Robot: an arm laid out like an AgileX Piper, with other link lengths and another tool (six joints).
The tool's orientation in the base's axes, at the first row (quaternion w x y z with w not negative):
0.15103, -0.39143, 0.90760, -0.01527
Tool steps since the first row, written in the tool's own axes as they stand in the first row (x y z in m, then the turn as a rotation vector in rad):
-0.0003, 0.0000, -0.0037, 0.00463, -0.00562, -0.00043
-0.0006, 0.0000, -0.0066, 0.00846, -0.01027, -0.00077
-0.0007, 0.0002, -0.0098, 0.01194, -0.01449, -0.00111
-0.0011, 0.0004, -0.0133, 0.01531, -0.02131, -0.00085
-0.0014, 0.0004, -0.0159, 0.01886, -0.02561, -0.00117
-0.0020, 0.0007, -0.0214, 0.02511, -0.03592, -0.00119
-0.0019, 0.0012, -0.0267, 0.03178, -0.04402, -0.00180
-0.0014, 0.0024, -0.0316, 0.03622, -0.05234, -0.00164
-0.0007, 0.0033, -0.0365, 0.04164, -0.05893, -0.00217
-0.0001, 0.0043, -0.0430, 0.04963, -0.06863, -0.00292
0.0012, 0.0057, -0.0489, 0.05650, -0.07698, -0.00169
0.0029, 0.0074, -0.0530, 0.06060, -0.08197, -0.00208
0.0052, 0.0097, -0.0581, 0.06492, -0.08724, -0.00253
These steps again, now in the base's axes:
-0.0009, -0.0001, 0.0036, 0.00084, -0.00725, 0.00002
-0.0015, -0.0002, 0.0065, 0.00155, -0.01324, 0.00002
-0.0025, -0.0002, 0.0095, 0.00217, -0.01868, 0.00004
-0.0034, -0.0001, 0.0129, 0.00488, -0.02580, -0.00009
-0.0039, -0.0002, 0.0155, 0.00552, -0.03134, -0.00009
-0.0053, 0.0000, 0.0208, 0.00875, -0.04296, -0.00021
-0.0073, -0.0002, 0.0258, 0.00997, -0.05340, -0.00019
-0.0098, -0.0002, 0.0302, 0.01301, -0.06233, -0.00029
-0.0123, -0.0005, 0.0345, 0.01400, -0.07082, -0.00025
-0.0153, -0.0008, 0.0404, 0.01545, -0.08332, -0.00021
-0.0188, -0.0013, 0.0455, 0.01725, -0.09391, -0.00197
-0.0223, -0.0017, 0.0487, 0.01800, -0.10034, -0.00194
-0.0268, -0.0023, 0.0526, 0.01880, -0.10712, -0.00188

